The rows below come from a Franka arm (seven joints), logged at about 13 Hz.
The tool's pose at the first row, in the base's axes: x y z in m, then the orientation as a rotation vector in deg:
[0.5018 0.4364 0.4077 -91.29 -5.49 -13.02]
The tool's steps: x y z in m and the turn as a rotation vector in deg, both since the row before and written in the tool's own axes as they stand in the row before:
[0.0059 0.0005 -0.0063 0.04 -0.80 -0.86]
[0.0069 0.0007 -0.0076 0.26 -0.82 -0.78]
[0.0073 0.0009 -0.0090 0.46 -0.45 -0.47]
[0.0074 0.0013 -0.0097 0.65 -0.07 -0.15]
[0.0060 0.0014 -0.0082 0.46 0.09 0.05]
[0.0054 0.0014 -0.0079 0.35 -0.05 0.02]
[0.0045 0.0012 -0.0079 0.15 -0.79 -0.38]
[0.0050 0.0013 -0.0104 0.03 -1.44 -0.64]
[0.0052 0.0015 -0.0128 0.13 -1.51 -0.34]
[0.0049 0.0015 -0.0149 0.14 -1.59 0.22]
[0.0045 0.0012 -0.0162 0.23 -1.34 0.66]
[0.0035 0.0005 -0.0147 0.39 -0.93 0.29]
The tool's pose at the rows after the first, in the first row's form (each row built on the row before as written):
[0.5071 0.4296 0.4085 -91.33 -6.80 -13.05]
[0.5134 0.4215 0.4095 -91.15 -8.08 -12.98]
[0.5202 0.4121 0.4105 -90.73 -8.85 -12.94]
[0.5272 0.4021 0.4112 -90.09 -9.08 -12.93]
[0.5330 0.3936 0.4113 -89.62 -9.01 -12.91]
[0.5382 0.3855 0.4112 -89.28 -9.07 -12.82]
[0.5425 0.3774 0.4110 -89.22 -10.00 -12.49]
[0.5474 0.3669 0.4109 -89.34 -11.63 -11.87]
[0.5528 0.3541 0.4108 -89.38 -13.09 -10.95]
[0.5583 0.3393 0.4107 -89.46 -14.17 -9.52]
[0.5638 0.3234 0.4108 -89.45 -14.72 -7.93]
[0.5684 0.3090 0.4113 -89.19 -15.24 -6.92]

